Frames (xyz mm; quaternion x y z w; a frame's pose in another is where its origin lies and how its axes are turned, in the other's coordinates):
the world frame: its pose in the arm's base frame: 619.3 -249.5 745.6 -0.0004 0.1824 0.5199 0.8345
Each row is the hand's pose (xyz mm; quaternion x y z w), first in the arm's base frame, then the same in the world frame.
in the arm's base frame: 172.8 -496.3 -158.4 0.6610 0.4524 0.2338 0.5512
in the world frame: -113.9 103.3 -1026.6 0.7444 -0.0668 0.0293 0.6638
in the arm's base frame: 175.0 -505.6 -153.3 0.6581 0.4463 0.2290 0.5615
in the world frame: -122.7 98.1 -1022.9 0.7397 -0.0722 0.0194 0.6688
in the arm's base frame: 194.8 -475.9 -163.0 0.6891 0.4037 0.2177 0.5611
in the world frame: -86.2 92.7 -1020.3 0.7454 -0.1238 0.0158 0.6548
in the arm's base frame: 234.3 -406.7 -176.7 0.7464 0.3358 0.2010 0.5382
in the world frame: -6.5 87.6 -1007.9 0.7610 -0.2061 0.0242 0.6146
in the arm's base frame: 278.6 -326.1 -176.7 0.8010 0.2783 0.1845 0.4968
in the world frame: 80.9 86.2 -979.1 0.7797 -0.2749 0.0419 0.5610
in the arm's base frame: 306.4 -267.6 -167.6 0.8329 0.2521 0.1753 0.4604
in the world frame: 139.8 90.7 -951.0 0.7944 -0.3067 0.0589 0.5210
